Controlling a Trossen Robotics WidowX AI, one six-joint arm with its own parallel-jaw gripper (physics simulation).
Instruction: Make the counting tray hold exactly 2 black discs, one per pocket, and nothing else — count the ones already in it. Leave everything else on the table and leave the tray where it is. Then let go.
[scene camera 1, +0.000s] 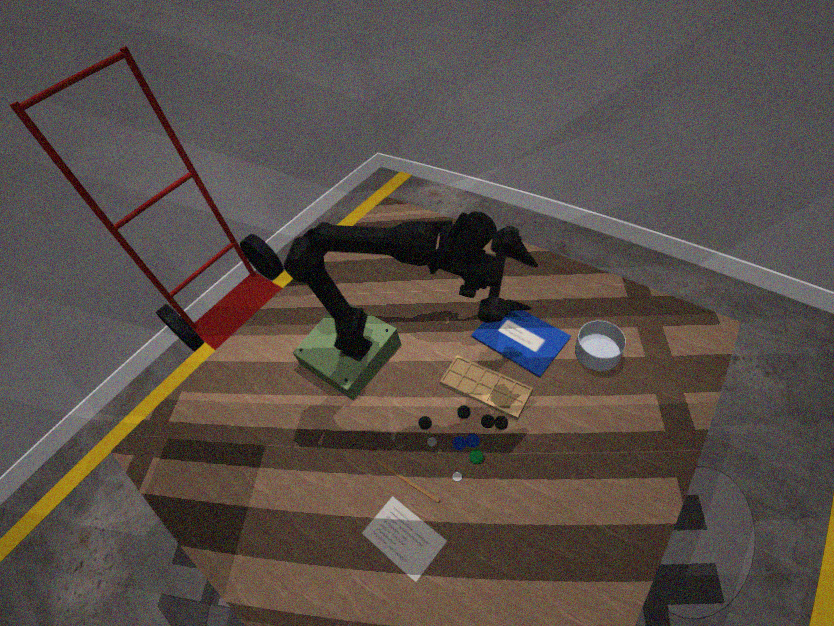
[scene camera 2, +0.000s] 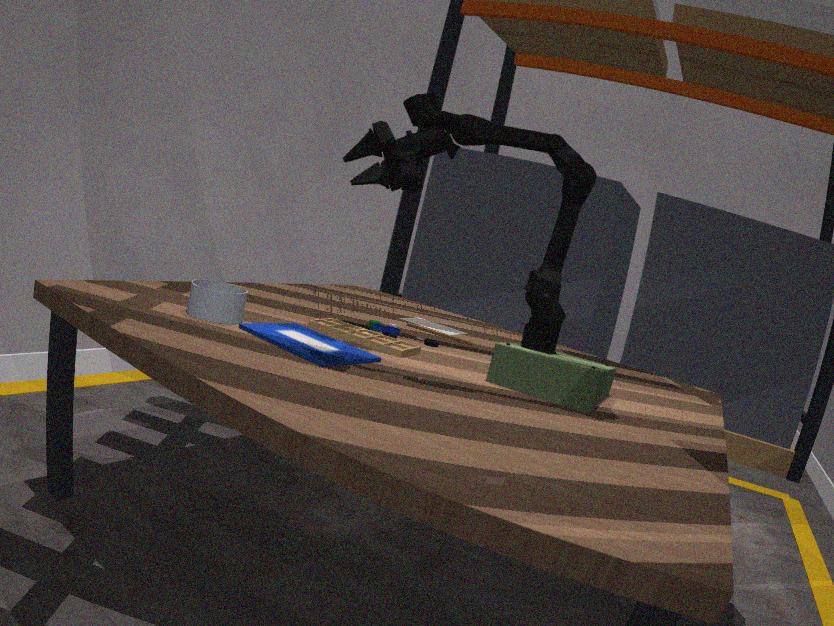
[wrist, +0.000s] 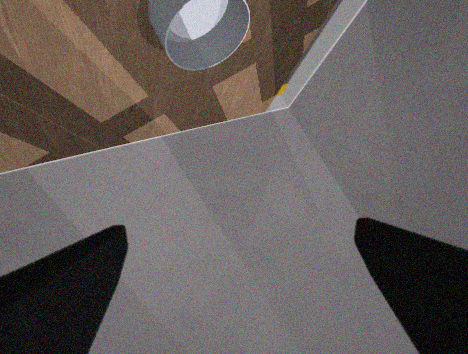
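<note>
The tan counting tray (scene camera 1: 478, 398) (scene camera 2: 404, 350) lies flat on the table; I see no disc in its pockets, but a dark shadow covers its right part in scene camera 1. Several black discs lie outside it: one black disc (scene camera 1: 425, 422) to the left, another black disc (scene camera 1: 463, 411) near the tray, and a pair, a black disc (scene camera 1: 487, 421) beside a black disc (scene camera 1: 501, 422). My gripper (scene camera 1: 533, 286) (scene camera 2: 348, 171) (wrist: 243, 232) is open and empty, high above the table. The tray and discs do not show in the wrist view.
Two blue discs (scene camera 1: 466, 441), a green disc (scene camera 1: 476, 457), a white piece (scene camera 1: 431, 442) and another white piece (scene camera 1: 457, 476) lie near the black discs. A blue booklet (scene camera 1: 555, 342), a round clear bowl (scene camera 1: 599, 347) (wrist: 200, 52), a pencil (scene camera 1: 417, 487) and a paper sheet (scene camera 1: 404, 539) are on the table.
</note>
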